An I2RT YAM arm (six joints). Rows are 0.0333 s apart.
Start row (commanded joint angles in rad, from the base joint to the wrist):
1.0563, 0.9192, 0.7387, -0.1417, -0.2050, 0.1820
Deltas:
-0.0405, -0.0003, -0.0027, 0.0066, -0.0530, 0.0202
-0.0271, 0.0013, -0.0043, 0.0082, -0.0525, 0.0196
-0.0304, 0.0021, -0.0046, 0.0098, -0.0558, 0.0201
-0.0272, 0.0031, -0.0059, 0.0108, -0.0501, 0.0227
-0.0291, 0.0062, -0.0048, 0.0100, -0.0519, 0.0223
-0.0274, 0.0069, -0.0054, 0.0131, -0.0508, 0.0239
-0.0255, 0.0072, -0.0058, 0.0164, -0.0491, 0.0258
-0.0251, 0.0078, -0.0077, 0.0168, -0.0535, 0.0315
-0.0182, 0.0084, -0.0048, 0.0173, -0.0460, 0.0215
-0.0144, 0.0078, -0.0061, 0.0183, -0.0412, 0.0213
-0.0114, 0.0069, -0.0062, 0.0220, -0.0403, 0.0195
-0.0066, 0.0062, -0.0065, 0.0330, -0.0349, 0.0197
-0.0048, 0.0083, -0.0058, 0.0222, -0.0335, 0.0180
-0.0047, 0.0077, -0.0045, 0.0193, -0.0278, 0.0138
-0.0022, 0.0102, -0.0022, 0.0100, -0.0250, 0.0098
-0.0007, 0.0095, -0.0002, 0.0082, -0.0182, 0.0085
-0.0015, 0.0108, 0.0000, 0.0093, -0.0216, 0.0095
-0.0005, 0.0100, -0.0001, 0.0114, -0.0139, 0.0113
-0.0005, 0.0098, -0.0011, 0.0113, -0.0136, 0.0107
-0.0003, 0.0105, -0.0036, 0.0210, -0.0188, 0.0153
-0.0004, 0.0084, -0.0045, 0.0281, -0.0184, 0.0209
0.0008, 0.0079, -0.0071, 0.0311, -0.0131, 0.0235
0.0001, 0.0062, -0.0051, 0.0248, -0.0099, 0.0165
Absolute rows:
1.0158, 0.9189, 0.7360, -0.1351, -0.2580, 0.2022
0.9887, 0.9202, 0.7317, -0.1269, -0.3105, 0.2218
0.9583, 0.9223, 0.7271, -0.1171, -0.3663, 0.2419
0.9311, 0.9254, 0.7212, -0.1063, -0.4164, 0.2646
0.9020, 0.9316, 0.7164, -0.0963, -0.4683, 0.2869
0.8746, 0.9385, 0.7110, -0.0832, -0.5191, 0.3108
0.8491, 0.9457, 0.7052, -0.0668, -0.5682, 0.3366
0.8240, 0.9535, 0.6975, -0.0500, -0.6217, 0.3681
0.8058, 0.9619, 0.6927, -0.0327, -0.6677, 0.3896
0.7914, 0.9697, 0.6866, -0.0144, -0.7089, 0.4109
0.7800, 0.9766, 0.6804, 0.0076, -0.7492, 0.4304
0.7734, 0.9828, 0.6739, 0.0406, -0.7841, 0.4501
0.7686, 0.9911, 0.6681, 0.0628, -0.8176, 0.4681
0.7639, 0.9988, 0.6636, 0.0821, -0.8454, 0.4819
0.7617, 1.0090, 0.6614, 0.0921, -0.8704, 0.4917
0.7610, 1.0185, 0.6612, 0.1003, -0.8886, 0.5002
0.7595, 1.0293, 0.6612, 0.1096, -0.9102, 0.5097
0.7590, 1.0393, 0.6611, 0.1210, -0.9241, 0.5210
0.7585, 1.0491, 0.6600, 0.1323, -0.9377, 0.5317
0.7582, 1.0596, 0.6564, 0.1533, -0.9565, 0.5470
0.7578, 1.0680, 0.6519, 0.1814, -0.9749, 0.5679
0.7586, 1.0759, 0.6448, 0.2125, -0.9880, 0.5914
0.7587, 1.0821, 0.6397, 0.2373, -0.9979, 0.6079

